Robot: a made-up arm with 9 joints. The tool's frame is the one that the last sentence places.
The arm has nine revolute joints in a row. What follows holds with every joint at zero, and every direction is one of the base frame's.
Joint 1 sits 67.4 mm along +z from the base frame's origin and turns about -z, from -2.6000 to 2.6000 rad.
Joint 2 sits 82.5 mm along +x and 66.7 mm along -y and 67.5 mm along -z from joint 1 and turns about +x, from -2.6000 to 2.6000 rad.
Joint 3 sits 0.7 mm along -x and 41.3 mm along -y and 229.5 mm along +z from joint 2 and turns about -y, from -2.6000 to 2.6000 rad.
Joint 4 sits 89.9 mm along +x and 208.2 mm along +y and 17.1 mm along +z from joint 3 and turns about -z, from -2.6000 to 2.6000 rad.
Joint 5 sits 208.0 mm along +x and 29.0 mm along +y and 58.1 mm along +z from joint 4 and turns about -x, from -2.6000 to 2.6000 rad.
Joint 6 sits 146.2 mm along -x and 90.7 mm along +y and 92.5 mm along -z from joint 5 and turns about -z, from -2.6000 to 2.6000 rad.
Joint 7 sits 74.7 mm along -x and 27.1 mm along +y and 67.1 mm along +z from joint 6 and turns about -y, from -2.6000 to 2.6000 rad.
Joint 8 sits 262.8 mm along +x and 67.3 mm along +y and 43.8 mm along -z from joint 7 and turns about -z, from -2.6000 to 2.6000 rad.
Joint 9 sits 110.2 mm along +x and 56.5 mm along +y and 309.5 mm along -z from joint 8 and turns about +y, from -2.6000 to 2.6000 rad.
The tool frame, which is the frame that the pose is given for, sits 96.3 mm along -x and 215.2 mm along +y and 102.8 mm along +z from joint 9; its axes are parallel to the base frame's.
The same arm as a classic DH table. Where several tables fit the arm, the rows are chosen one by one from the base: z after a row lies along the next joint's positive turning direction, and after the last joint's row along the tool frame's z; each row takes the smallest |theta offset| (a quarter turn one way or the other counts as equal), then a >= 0, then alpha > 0; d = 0 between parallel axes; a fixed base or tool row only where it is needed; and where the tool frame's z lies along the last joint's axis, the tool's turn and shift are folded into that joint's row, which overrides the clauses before.
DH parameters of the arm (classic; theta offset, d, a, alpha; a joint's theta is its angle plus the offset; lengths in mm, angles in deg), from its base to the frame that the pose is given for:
base (fixed): 0 0 0 180
joint 1: 90 0.1 66.7 90
joint 2: -90 81.8 229.5 -90
joint 3: -90 -166.9 89.9 90
joint 4: -90 -75.2 29 90
joint 5: 0 -61.8 90.7 -90
joint 6: -90 25.4 74.7 90
joint 7: 0 -94.4 -262.8 -90
joint 8: 0 353.3 -110.2 -90
joint 9: 0 271.7 96.3 -90
tool (fixed): 180 102.8 0 0
Joint limits (deg, base to tool): -148.97..148.97 -148.97..148.97 -148.97..148.97 -148.97..148.97 -148.97..148.97 -148.97..148.97 -148.97..148.97 -148.97..148.97 -148.97..148.97

